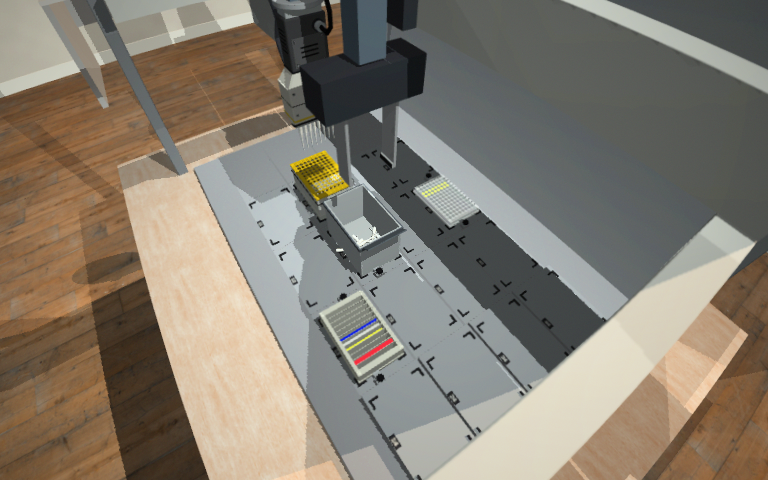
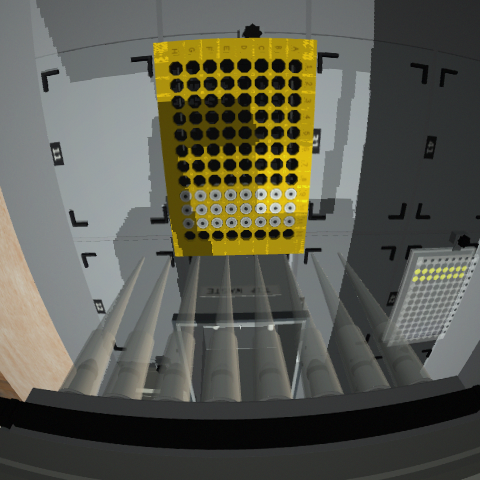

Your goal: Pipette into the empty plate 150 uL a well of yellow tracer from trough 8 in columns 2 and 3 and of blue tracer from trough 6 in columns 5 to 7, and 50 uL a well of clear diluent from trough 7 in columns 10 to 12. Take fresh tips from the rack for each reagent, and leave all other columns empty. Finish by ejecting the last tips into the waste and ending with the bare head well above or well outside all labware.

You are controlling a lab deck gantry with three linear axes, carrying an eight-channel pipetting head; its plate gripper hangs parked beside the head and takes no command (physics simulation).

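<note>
The pipetting head (image 1: 295, 103) carries a row of long pale tips (image 1: 314, 134) (image 2: 227, 325). They hang high, near the back end of the yellow tip rack (image 1: 295, 168) (image 2: 235, 248). The rack shows tips in columns 9 to 11; its other holes are dark. The plate (image 1: 447, 200) (image 2: 427, 302) has yellow in columns 2 and 3; its other columns show no colour. The trough block (image 1: 332, 310) holds blue, whitish, yellow and red strips. White tips lie in the waste bin (image 1: 381, 255) (image 2: 247, 316). The parked plate gripper (image 1: 369, 171) is open and empty.
The tall waste bin stands directly in front of the tip rack. A small white piece (image 1: 339, 250) lies left of the bin. The gripper's long fingers hang between rack and plate. A grey post (image 1: 141, 93) stands at the deck's back left.
</note>
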